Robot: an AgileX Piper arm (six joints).
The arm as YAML. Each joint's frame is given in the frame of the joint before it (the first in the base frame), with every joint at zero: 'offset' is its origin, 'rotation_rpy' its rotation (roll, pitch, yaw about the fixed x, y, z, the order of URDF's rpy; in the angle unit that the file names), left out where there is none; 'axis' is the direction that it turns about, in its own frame. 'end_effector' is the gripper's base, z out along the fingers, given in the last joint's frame.
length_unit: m
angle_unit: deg
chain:
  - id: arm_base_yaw
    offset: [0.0, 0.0, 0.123]
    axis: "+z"
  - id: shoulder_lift
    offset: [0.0, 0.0, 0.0]
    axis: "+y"
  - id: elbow
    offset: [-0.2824, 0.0, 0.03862]
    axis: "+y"
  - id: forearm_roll
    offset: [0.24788, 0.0, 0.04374]
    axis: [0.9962, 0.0, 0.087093]
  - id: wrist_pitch
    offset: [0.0, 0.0, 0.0]
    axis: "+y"
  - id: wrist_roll
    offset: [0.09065, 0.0, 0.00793]
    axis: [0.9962, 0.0, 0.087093]
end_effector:
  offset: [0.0, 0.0, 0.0]
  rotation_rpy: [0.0, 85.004, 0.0]
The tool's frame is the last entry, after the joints.
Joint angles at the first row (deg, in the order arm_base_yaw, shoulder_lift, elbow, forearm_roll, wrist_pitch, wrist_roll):
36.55 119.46 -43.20 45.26 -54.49 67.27
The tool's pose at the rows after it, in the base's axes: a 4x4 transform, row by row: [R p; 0 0 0 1], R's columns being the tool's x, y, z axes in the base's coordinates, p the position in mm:
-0.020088 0.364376 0.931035 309.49; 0.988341 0.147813 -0.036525 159.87; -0.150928 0.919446 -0.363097 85.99; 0 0 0 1
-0.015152 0.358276 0.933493 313.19; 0.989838 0.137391 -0.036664 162.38; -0.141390 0.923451 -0.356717 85.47; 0 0 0 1
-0.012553 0.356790 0.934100 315.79; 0.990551 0.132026 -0.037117 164.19; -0.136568 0.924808 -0.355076 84.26; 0 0 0 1
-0.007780 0.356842 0.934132 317.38; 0.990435 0.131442 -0.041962 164.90; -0.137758 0.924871 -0.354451 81.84; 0 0 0 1
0.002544 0.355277 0.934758 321.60; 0.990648 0.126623 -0.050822 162.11; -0.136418 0.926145 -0.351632 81.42; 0 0 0 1
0.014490 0.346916 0.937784 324.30; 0.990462 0.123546 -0.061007 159.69; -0.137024 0.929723 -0.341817 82.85; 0 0 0 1
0.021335 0.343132 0.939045 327.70; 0.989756 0.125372 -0.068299 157.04; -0.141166 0.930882 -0.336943 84.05; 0 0 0 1
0.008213 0.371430 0.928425 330.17; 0.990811 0.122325 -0.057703 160.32; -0.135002 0.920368 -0.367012 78.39; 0 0 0 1
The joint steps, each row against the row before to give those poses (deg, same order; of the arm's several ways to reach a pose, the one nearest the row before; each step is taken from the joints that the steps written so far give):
-0.57 0.46 -0.98 0.00 0.23 -1.15
0.00 0.63 -1.08 0.12 -0.06 0.29
0.00 0.57 -0.81 0.11 0.06 0.11
0.00 0.69 -0.51 0.23 -0.23 0.00
-0.80 0.35 -0.58 -0.23 0.06 0.00
-0.52 -0.01 -0.28 0.06 -0.40 -0.17
-0.68 0.01 -0.40 -0.17 0.05 -0.46
0.00 0.97 -1.09 0.00 2.01 0.00

